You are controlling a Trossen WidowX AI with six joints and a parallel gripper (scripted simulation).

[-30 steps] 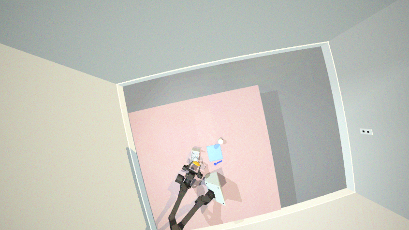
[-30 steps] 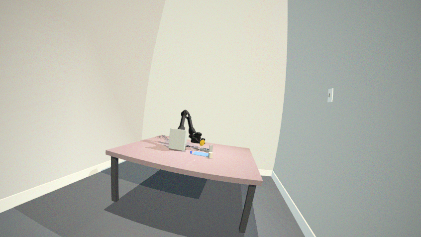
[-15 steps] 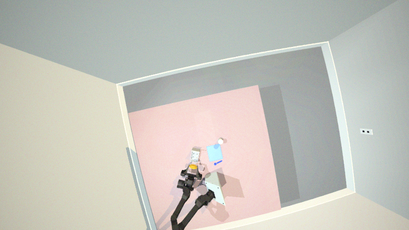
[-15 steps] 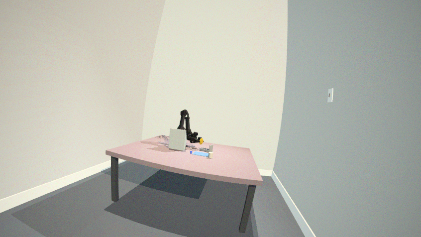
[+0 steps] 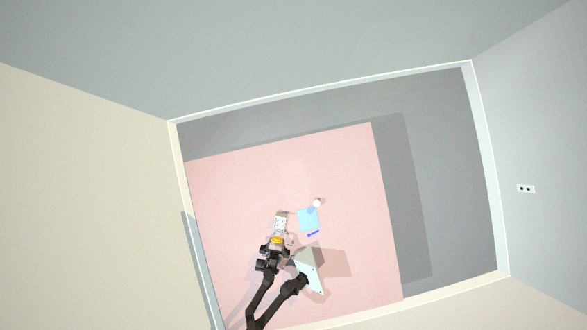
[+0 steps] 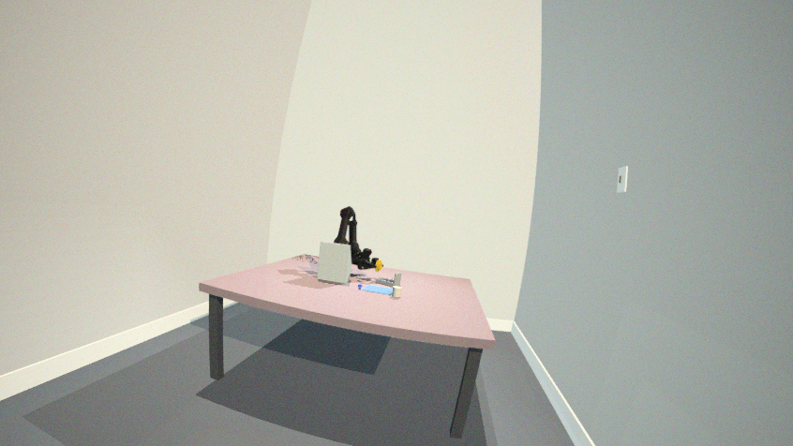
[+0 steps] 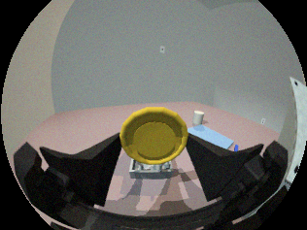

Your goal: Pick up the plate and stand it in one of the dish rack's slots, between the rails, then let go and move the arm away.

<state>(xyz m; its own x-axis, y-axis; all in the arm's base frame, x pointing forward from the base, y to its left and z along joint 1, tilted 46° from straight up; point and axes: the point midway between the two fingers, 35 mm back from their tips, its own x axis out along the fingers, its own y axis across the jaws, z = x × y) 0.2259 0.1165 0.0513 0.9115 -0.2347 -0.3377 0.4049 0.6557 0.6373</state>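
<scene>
The grey dish rack lies 70 mm below my gripper tip, 60 mm ahead of it and 20 mm to the right of it. The rest, counted from my gripper tip: white cup 290 mm to the right, 140 mm ahead, 70 mm below; then yellow plate 10 mm behind; then blue spoon 210 mm to the right, 90 mm below, 70 mm behind.
</scene>
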